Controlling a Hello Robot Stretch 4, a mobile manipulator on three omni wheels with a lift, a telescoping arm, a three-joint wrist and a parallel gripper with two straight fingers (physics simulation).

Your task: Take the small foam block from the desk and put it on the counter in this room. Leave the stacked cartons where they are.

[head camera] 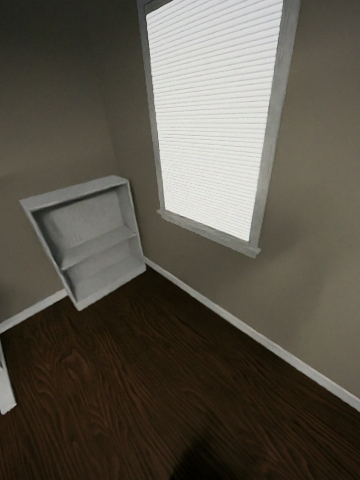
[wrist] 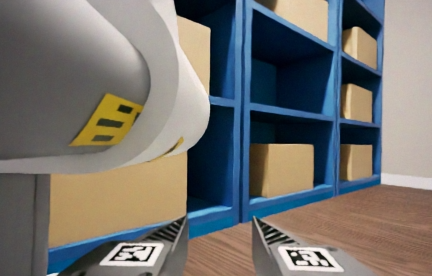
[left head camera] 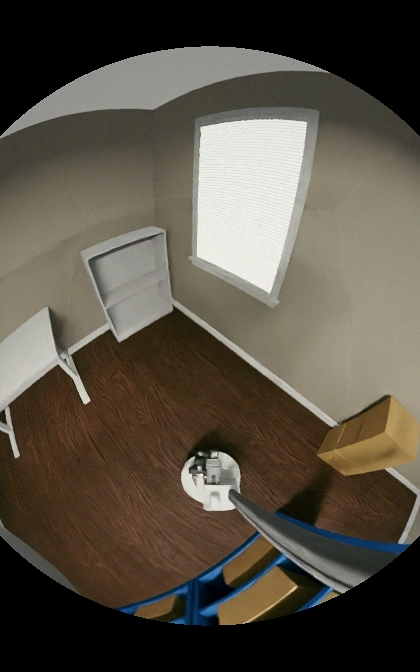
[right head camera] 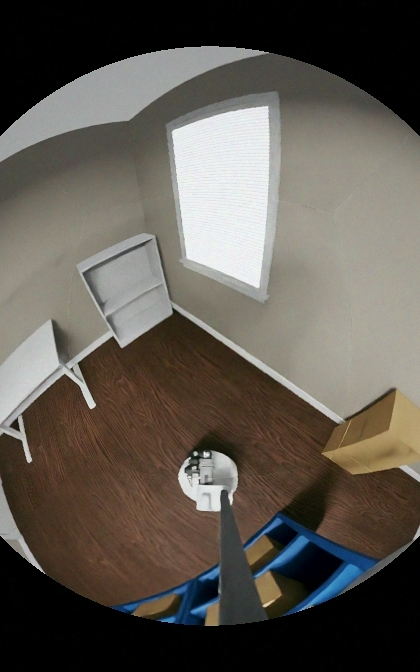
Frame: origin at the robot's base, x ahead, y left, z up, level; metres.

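Seen in the pictures: gripper, fingertip midpoint: (wrist: 220,235) (left head camera: 199,486) (right head camera: 195,486).
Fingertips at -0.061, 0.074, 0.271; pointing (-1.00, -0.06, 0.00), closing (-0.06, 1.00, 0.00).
A point is followed by its place in that frame, as x, y, z.
The small foam block does not show in these views. A white table (left head camera: 25,357) {0.510, 1.453, 0.692} (right head camera: 30,377) {0.420, 1.397, 0.692} with slanted legs stands at the left in both side head views; I cannot tell if it is the desk or the counter. Its top shows no object in the part in view. Tan cartons (left head camera: 367,440) {0.063, -0.968, 0.614} (right head camera: 375,440) {0.044, -0.987, 0.631}, apparently a stack, stand against the wall at the right. My gripper (wrist: 220,235) {-0.061, 0.074, 0.271} is open and empty, with its fingertips apart in front of the blue shelving in the wrist view.
Blue shelving (wrist: 240,115) {-1.056, 0.101, 0.445} (left head camera: 190,597) (right head camera: 187,597) with several tan boxes stands beside my base. A low white bookcase (head camera: 75,195) {1.513, 0.842, 1.030} (left head camera: 162,280) {1.919, 0.614, 0.375} (right head camera: 160,280) stands in the corner, left of the window (head camera: 215,115) {1.312, -0.163, 1.493}. A pale surface (left head camera: 37,557) shows at the lower left.
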